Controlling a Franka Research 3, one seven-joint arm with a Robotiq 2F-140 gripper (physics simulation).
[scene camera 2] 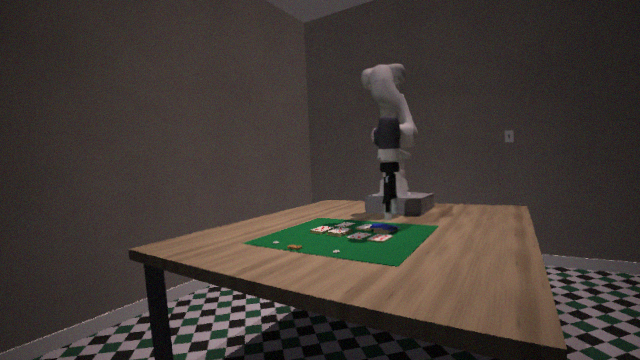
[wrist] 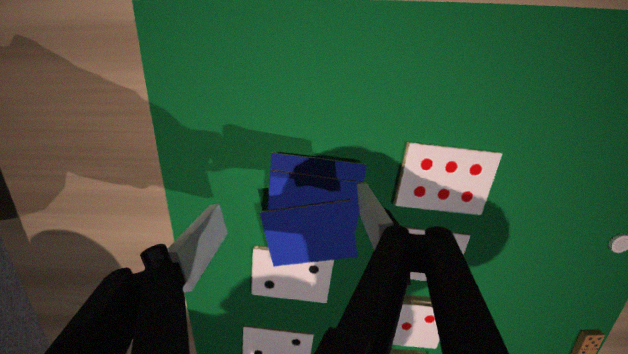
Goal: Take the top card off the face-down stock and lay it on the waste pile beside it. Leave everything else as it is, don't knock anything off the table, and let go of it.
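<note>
The blue face-down stock (wrist: 280, 187) (scene camera 2: 384, 228) lies fanned out on the green mat. Its top blue card (wrist: 332, 227) is turned a little and reaches over one edge of a white face-up card with black dots (wrist: 292, 287) (scene camera 2: 365, 227), which lies beside the stock. I cannot tell for sure that this white card is the waste pile. My gripper (wrist: 290, 209) (scene camera 2: 388, 216) is open and empty above the stock. In the wrist view one fingertip is left of the blue cards, and the other overlaps their right edge.
A six-dot red card (wrist: 450, 180) (scene camera 2: 381, 238) lies right of the stock. A red-dotted card (wrist: 417, 327) and a black-dotted card (wrist: 280, 342) lie lower in the wrist view. A domino (wrist: 590, 343) (scene camera 2: 295, 247) and a white piece (wrist: 620, 244) lie on the green mat (wrist: 350, 75) (scene camera 2: 380, 254).
</note>
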